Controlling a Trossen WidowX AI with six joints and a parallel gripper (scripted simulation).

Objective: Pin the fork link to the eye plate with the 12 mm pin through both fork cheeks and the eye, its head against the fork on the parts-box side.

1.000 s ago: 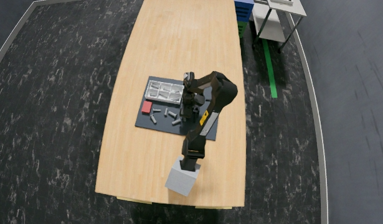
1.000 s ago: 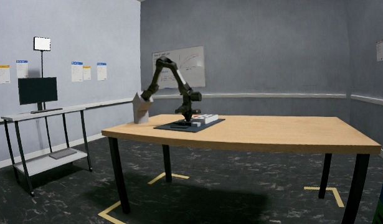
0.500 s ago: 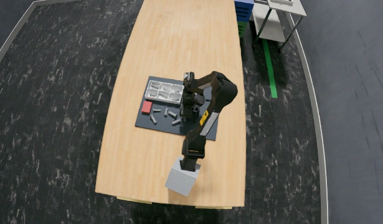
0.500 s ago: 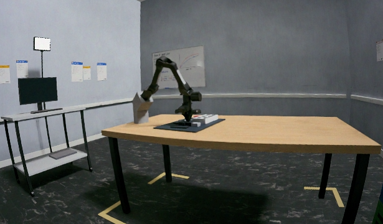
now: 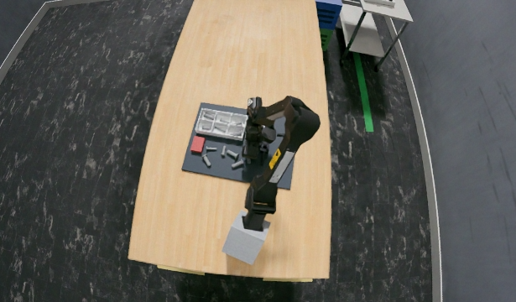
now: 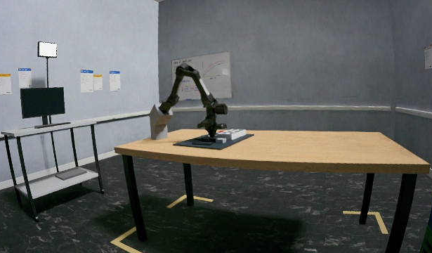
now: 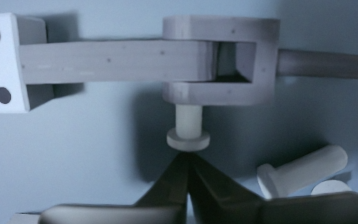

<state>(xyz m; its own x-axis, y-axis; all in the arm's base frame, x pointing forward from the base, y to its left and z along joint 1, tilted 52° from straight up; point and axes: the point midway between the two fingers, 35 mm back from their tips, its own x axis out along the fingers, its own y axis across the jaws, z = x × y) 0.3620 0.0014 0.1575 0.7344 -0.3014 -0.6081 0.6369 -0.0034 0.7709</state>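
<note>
My hand is 50 mm to the left of the eye plate and 30 mm above it. From my hand the other things lie so: long dark bar 130 mm to the right, 30 mm below, 10 mm behind; pin 60 mm behind, 30 mm to the left, 30 mm below; dark mat 40 mm to the left, 40 mm below, 20 mm ahead.
</note>
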